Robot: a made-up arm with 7 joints.
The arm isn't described. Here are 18 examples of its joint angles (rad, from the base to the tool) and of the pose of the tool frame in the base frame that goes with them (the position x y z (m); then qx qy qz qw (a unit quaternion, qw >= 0)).
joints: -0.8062 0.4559 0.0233 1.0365 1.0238 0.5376 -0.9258
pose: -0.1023 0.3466 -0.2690 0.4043 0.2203 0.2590 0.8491
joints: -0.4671 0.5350 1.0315 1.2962 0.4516 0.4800 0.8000
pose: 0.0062 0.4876 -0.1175 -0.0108 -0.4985 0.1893 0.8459
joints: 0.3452 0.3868 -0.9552 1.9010 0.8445 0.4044 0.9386
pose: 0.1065 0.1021 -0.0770 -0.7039 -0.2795 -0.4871 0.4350
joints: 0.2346 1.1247 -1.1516 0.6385 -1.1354 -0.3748 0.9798
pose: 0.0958 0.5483 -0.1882 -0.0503 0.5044 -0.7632 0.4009
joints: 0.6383 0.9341 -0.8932 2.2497 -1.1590 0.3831 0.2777
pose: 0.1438 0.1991 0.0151 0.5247 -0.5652 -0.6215 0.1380
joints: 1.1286 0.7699 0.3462 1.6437 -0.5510 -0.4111 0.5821
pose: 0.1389 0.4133 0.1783 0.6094 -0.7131 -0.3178 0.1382
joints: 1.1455 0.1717 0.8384 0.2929 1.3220 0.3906 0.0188
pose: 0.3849 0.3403 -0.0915 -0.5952 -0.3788 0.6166 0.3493
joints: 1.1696 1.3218 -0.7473 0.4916 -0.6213 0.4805 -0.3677
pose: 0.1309 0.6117 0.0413 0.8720 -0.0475 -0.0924 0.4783
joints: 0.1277 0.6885 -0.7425 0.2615 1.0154 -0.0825 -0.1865
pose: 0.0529 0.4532 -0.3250 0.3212 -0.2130 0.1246 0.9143
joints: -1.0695 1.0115 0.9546 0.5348 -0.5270 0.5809 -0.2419
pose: -0.1407 0.6102 -0.0371 0.6947 0.3487 -0.1090 0.6196
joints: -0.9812 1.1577 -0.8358 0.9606 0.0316 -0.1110 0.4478
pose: -0.1806 0.4769 -0.1737 -0.2007 0.3134 -0.5355 0.7581
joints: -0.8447 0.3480 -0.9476 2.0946 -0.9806 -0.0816 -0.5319
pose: -0.0382 0.1146 -0.1273 -0.0399 -0.7379 -0.3424 0.5802
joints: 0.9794 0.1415 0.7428 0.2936 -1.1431 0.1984 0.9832
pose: 0.3373 0.3175 -0.2172 -0.1697 -0.3498 -0.2605 0.8837
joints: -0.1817 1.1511 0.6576 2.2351 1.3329 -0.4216 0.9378
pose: 0.0861 0.2556 0.0980 -0.2561 -0.7958 -0.5275 0.1509
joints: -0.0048 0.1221 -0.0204 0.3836 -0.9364 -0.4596 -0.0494
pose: 0.0225 0.2915 -0.4043 0.0474 -0.3461 -0.4723 0.8092
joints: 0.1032 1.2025 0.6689 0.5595 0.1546 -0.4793 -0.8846
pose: 0.0549 0.6303 -0.0252 0.7495 -0.5318 0.3174 0.2336
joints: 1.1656 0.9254 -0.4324 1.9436 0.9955 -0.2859 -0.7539
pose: 0.1594 0.2312 0.1399 -0.1026 -0.9692 0.1381 0.1761
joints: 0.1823 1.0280 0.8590 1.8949 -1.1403 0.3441 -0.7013
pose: 0.0463 0.4155 0.1479 -0.9340 0.3241 -0.0669 0.1345
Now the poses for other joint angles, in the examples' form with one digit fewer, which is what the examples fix.
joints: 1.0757 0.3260 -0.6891 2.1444 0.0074 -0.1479 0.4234
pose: 0.138 0.123 0.094 0.057 0.832 0.548 0.062
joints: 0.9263 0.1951 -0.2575 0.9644 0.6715 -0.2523 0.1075
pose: 0.359 0.217 -0.033 -0.188 -0.852 0.047 0.486
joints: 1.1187 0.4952 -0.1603 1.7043 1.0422 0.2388 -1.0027
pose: 0.204 0.249 0.144 -0.089 -0.822 0.366 0.426
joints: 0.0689 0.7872 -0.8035 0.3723 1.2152 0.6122 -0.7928
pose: 0.044 0.461 -0.294 0.520 0.168 0.162 0.822
